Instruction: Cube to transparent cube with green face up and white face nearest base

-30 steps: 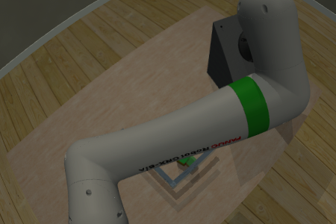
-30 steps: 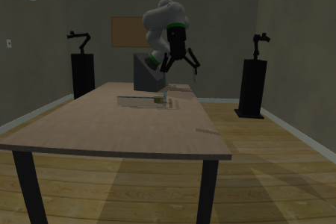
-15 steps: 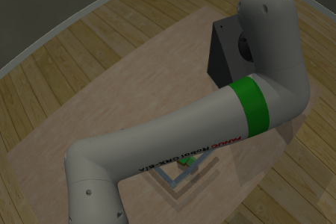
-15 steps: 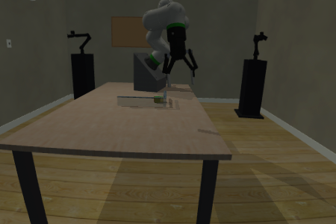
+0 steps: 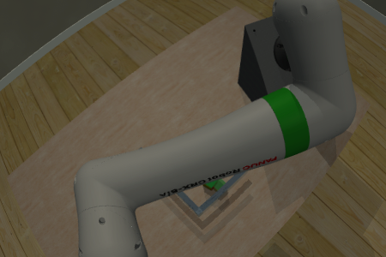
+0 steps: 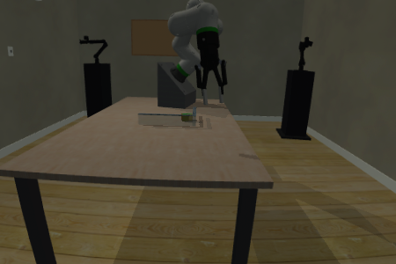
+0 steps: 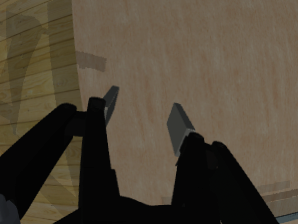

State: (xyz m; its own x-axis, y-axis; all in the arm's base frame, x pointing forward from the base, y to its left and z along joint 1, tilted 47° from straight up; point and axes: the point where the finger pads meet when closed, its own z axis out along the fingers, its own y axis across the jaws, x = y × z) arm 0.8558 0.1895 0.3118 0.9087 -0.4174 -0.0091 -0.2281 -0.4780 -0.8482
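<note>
My gripper is now 38 cm past the wall, 17 cm above it and 13 cm to the left of it. Round my hand: transparent cube 39 cm behind, 19 cm below, 16 cm to the right.
</note>
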